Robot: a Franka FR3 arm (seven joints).
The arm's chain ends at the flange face. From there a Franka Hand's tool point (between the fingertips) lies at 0.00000 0.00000 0.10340 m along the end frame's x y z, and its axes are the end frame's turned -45 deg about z.
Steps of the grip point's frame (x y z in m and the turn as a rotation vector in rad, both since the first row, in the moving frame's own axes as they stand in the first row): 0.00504, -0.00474, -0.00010, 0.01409, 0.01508, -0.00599; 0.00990, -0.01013, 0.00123, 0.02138, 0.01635, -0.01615; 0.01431, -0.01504, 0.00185, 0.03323, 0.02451, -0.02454; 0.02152, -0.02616, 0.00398, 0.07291, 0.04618, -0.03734
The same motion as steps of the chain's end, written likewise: 0.00015, -0.00478, -0.00008, 0.02063, 0.00070, -0.00599; 0.00023, -0.01141, 0.00127, 0.02668, -0.00356, -0.01615; 0.00017, -0.01654, 0.00194, 0.04083, -0.00617, -0.02454; -0.00117, -0.02506, 0.00436, 0.08421, -0.01890, -0.03734
